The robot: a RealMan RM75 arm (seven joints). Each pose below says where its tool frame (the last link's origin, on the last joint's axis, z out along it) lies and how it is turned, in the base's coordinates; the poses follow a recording.
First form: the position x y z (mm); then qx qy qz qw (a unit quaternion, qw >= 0).
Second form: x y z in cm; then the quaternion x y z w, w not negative. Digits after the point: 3 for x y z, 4 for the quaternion.
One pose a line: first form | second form
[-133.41 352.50 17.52 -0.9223 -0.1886 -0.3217 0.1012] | [-13.341 35.250 1.752 -0.9223 -0.1886 -0.3217 0.1012]
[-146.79 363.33 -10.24 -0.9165 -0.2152 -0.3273 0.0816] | [-14.679 36.333 -1.024 -0.9165 -0.2152 -0.3273 0.0816]
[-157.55 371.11 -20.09 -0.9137 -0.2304 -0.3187 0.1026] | [-15.755 37.111 -2.009 -0.9137 -0.2304 -0.3187 0.1026]
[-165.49 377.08 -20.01 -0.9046 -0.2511 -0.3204 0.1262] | [-16.549 37.708 -2.001 -0.9046 -0.2511 -0.3204 0.1262]
